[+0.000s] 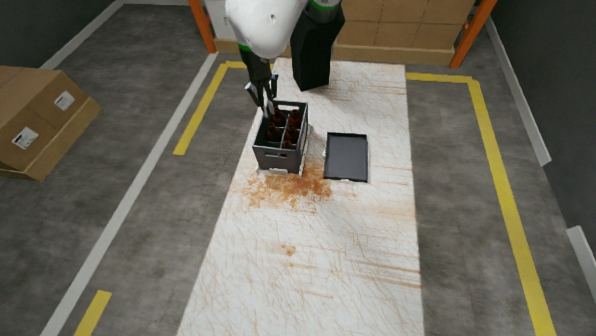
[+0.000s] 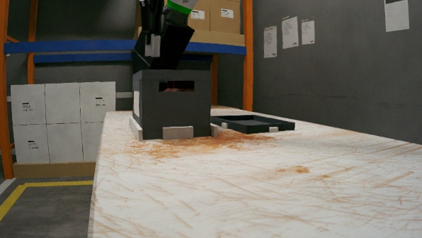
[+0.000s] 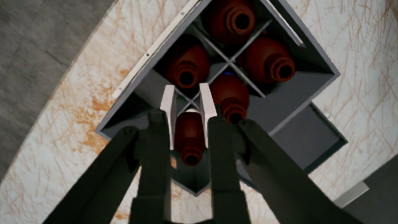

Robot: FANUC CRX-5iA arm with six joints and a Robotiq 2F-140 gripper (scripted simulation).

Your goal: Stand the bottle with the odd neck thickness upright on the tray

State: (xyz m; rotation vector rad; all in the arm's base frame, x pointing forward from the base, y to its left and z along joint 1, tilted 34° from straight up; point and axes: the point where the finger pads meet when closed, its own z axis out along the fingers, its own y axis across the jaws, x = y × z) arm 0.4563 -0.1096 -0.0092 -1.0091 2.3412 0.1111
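The grey crate is 17 cm below my hand, 4 cm to the left of it and 1 cm behind it. Round my hand: dark tray 33 cm to the left, 24 cm below, 3 cm behind.
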